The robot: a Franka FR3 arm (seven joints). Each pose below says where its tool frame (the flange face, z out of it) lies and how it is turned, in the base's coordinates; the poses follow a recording.
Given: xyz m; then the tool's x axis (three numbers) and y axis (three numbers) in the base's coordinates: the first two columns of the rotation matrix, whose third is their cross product.
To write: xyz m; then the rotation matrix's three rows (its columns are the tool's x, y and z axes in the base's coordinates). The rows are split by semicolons. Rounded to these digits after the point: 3 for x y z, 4 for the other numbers.
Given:
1: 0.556 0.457 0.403 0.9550 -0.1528 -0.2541 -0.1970 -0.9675 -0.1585
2: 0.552 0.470 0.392 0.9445 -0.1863 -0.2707 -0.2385 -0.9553 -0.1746
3: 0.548 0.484 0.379 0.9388 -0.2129 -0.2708 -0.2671 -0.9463 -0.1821
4: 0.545 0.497 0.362 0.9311 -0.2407 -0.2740 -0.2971 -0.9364 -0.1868
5: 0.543 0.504 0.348 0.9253 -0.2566 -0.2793 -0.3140 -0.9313 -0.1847
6: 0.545 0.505 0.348 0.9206 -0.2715 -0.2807 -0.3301 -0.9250 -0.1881
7: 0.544 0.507 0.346 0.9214 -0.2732 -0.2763 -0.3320 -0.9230 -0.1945
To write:
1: 0.556 0.457 0.403; 0.9550 -0.1970 -0.2216; -0.1528 -0.9675 0.2014; -0.2541 -0.1585 -0.9541
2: 0.552 0.470 0.392; 0.9445 -0.2385 -0.2261; -0.1863 -0.9553 0.2295; -0.2707 -0.1746 -0.9467
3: 0.548 0.484 0.379; 0.9388 -0.2671 -0.2175; -0.2129 -0.9463 0.2433; -0.2708 -0.1821 -0.9453
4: 0.545 0.497 0.362; 0.9311 -0.2971 -0.2116; -0.2407 -0.9364 0.2553; -0.2740 -0.1868 -0.9434
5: 0.543 0.504 0.348; 0.9253 -0.3140 -0.2127; -0.2566 -0.9313 0.2586; -0.2793 -0.1847 -0.9423
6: 0.545 0.505 0.348; 0.9206 -0.3301 -0.2086; -0.2715 -0.9250 0.2658; -0.2807 -0.1881 -0.9412
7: 0.544 0.507 0.346; 0.9214 -0.3320 -0.2019; -0.2732 -0.9230 0.2709; -0.2763 -0.1945 -0.9412
